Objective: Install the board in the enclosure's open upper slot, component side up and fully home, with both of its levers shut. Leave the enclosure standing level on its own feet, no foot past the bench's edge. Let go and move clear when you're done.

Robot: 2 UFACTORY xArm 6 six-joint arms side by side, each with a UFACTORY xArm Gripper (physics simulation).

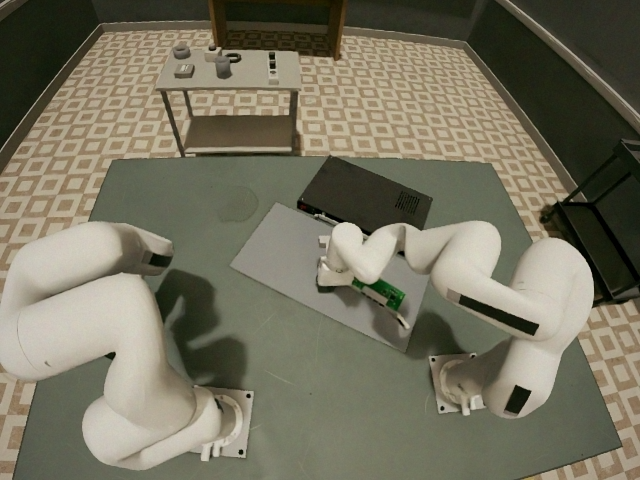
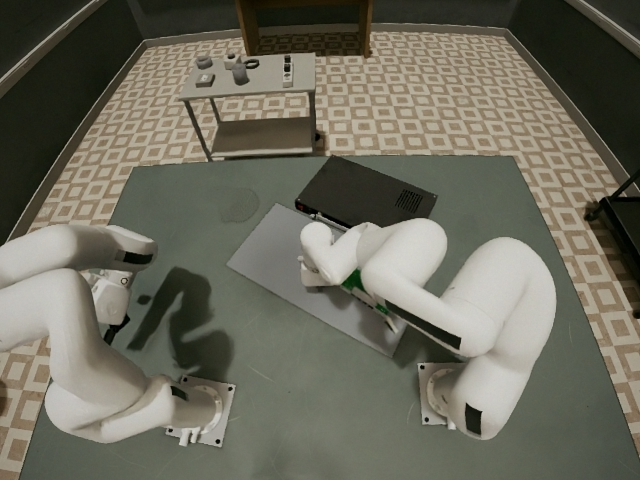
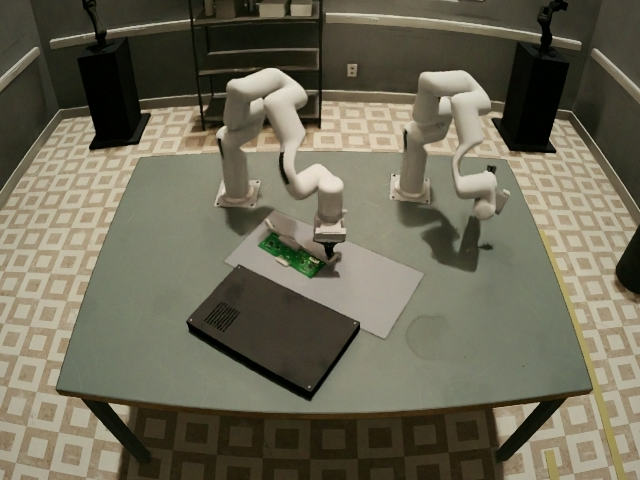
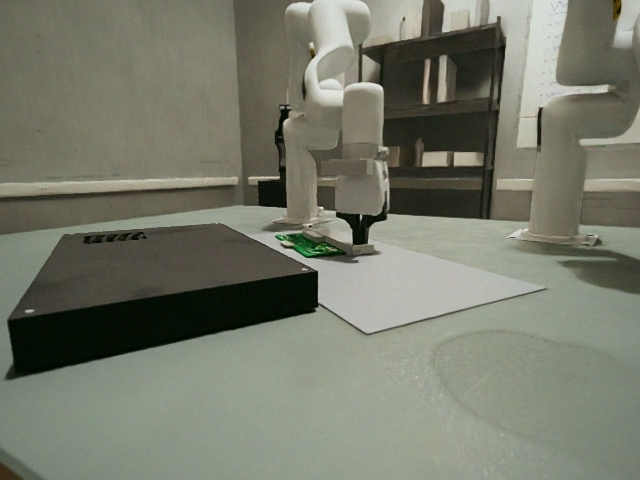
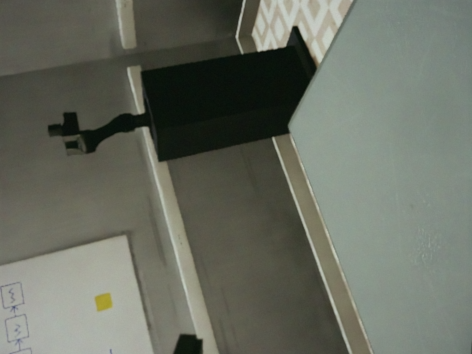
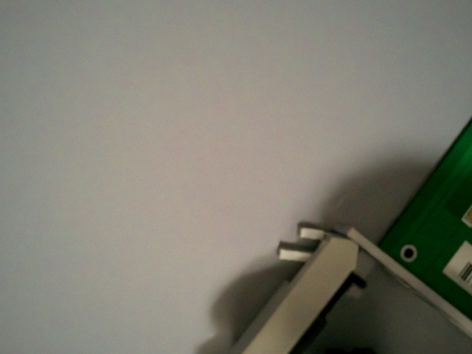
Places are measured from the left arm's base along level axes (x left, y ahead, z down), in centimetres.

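Pixels of known places: right gripper, fingertip midpoint: [image 1: 330, 287] [image 2: 320, 287] [image 3: 328, 253] [image 4: 360, 248]; left arm's base, origin of the base link: [image 2: 200, 409] [image 3: 410, 188] [image 4: 551, 237]; right arm's base, origin of the base link: [image 1: 458, 381] [image 2: 448, 392] [image 3: 237, 193] [image 4: 302, 220].
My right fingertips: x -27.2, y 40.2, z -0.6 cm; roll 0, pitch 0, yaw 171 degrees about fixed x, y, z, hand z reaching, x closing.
Ahead of a thing's pixels: the offset from my right fingertips to its top centre. Level surfaces: height alone.
The green board [image 1: 385, 293] [image 3: 289, 253] [image 4: 310, 244] [image 6: 430, 260] lies component side up on the grey sheet [image 1: 268, 242] [image 3: 382, 294] [image 4: 439, 294]. One lever @[dx -22.3, dy -9.8, dz -1.5 cm] [image 1: 403, 321] [image 3: 270, 225] juts outward at its far end; the near lever @[dx +2.7, dy +1.9, dz -1.5 cm] [image 6: 300, 300] [image 4: 364, 249] stands out about square to the front strip. My right gripper [image 3: 329, 252] [image 4: 360, 241] [image 6: 347, 351] looks shut, its tips down beside the near lever. The closed-topped black enclosure @[dx -12.1, dy +33.4, dz -4.5 cm] [image 1: 367, 191] [image 2: 364, 191] [image 3: 273, 330] [image 4: 170, 268] stands flat; its slots are mostly hidden. My left gripper [image 2: 116, 329] hangs open and empty.
The left arm's gripper is high near the bench's side edge, away from the enclosure. The green bench @[dz +0.5 cm] [image 1: 310, 392] [image 3: 155, 232] carries both arm bases. A side table [image 1: 248, 77] with small items stands beyond it, and a black cart [image 1: 578, 206] is at the right.
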